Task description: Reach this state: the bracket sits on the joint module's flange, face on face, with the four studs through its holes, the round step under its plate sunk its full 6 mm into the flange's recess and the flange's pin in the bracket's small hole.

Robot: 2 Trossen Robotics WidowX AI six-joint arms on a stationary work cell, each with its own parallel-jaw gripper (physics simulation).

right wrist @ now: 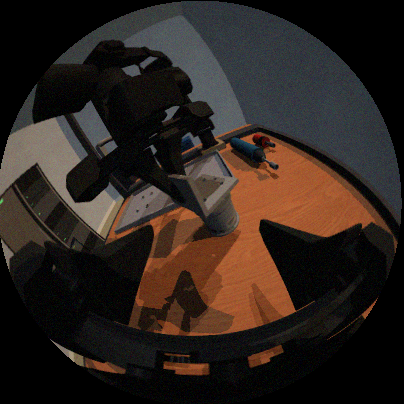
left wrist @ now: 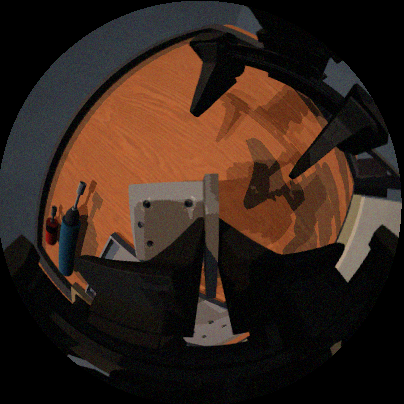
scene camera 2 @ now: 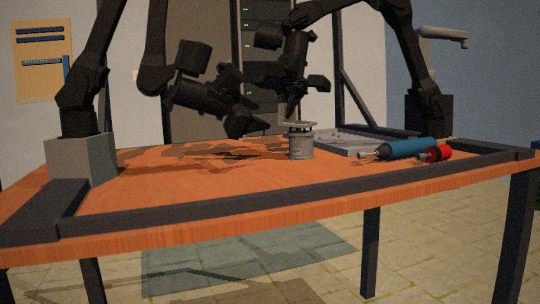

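Where they show: left gripper, between the fingertips: (right wrist: 185, 199) (left wrist: 207, 222) (scene camera 2: 285, 117); right gripper, between the fingertips: (right wrist: 207, 228) (left wrist: 237, 137) (scene camera 2: 263, 116); left arm's base, origin of its link: (right wrist: 209, 144) (left wrist: 84, 305) (scene camera 2: 433, 137); right arm's base, origin of its link: (scene camera 2: 79, 136).
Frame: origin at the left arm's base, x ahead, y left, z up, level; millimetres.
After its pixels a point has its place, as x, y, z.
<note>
The grey L-shaped bracket (scene camera 2: 300, 123) {385, -70, 59} (left wrist: 167, 192) {405, -72, 60} (right wrist: 222, 196) {412, -68, 57} is held with its holed plate roughly level over the round grey joint module (scene camera 2: 301, 146) {391, -60, 7} (right wrist: 223, 221) {405, -81, 7}. In scene camera 2 a narrow gap with dark studs shows between plate and flange. The plate's holes look dark in the left wrist view; whether stud tips are in them I cannot tell. The step, recess and pin are hidden. My left gripper (scene camera 2: 289, 115) {404, -109, 71} (left wrist: 207, 222) {404, -109, 71} is shut on the bracket's upright wall. My right gripper (scene camera 2: 264, 116) {466, -91, 79} (left wrist: 237, 137) {466, -91, 79} (right wrist: 207, 228) {466, -91, 79} is open and empty, left of the module in scene camera 2.
A grey tray (scene camera 2: 350, 151) {283, -17, -10} (right wrist: 150, 220) {264, -263, -21} lies behind and right of the module in scene camera 2. A blue tool (scene camera 2: 410, 148) {198, 90, 2} (left wrist: 68, 245) {209, 54, 10} (right wrist: 247, 150) {234, 54, 11} and a red tool (scene camera 2: 442, 153) {171, 157, -3} (left wrist: 51, 231) {180, 127, 4} (right wrist: 260, 139) {187, 129, 6} lie farther right. A dark rail (scene camera 2: 200, 210) {688, 195, -10} edges the table.
</note>
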